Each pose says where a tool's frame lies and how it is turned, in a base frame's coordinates. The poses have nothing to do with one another.
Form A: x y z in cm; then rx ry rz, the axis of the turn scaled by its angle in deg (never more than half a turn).
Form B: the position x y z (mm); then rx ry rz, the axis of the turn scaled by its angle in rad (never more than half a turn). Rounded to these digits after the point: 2 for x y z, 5 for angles.
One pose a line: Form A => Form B
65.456, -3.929, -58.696, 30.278, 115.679, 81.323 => 654.56, -39.29, -586.96, 0.52845, 2.01898, 1.41935
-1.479, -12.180, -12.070, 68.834, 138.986, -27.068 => -14.79, -121.80, -120.70, 1.20138, 2.42576, -0.47243
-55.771, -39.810, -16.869, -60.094, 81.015, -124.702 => -557.71, -398.10, -168.69, -1.04884, 1.41398, -2.17646
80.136, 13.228, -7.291, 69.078, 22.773, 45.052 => 801.36, 132.28, -72.91, 1.20564, 0.39746, 0.78631
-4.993, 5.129, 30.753, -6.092, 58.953, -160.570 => -49.93, 51.29, 307.53, -0.10633, 1.02892, -2.80248
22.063, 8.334, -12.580, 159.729, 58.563, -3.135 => 220.63, 83.34, -125.80, 2.78780, 1.02212, -0.05472
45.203, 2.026, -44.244, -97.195, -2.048, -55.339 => 452.03, 20.26, -442.44, -1.69637, -0.03574, -0.96585
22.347, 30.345, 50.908, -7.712, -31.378, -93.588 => 223.47, 303.45, 509.08, -0.13460, -0.54765, -1.63342
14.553, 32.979, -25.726, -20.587, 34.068, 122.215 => 145.53, 329.79, -257.26, -0.35931, 0.59460, 2.13305
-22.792, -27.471, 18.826, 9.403, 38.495, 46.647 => -227.92, -274.71, 188.26, 0.16411, 0.67186, 0.81414
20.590, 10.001, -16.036, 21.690, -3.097, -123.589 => 205.90, 100.01, -160.36, 0.37856, -0.05405, -2.15703
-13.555, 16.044, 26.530, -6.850, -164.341, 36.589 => -135.55, 160.44, 265.30, -0.11956, -2.86829, 0.63860
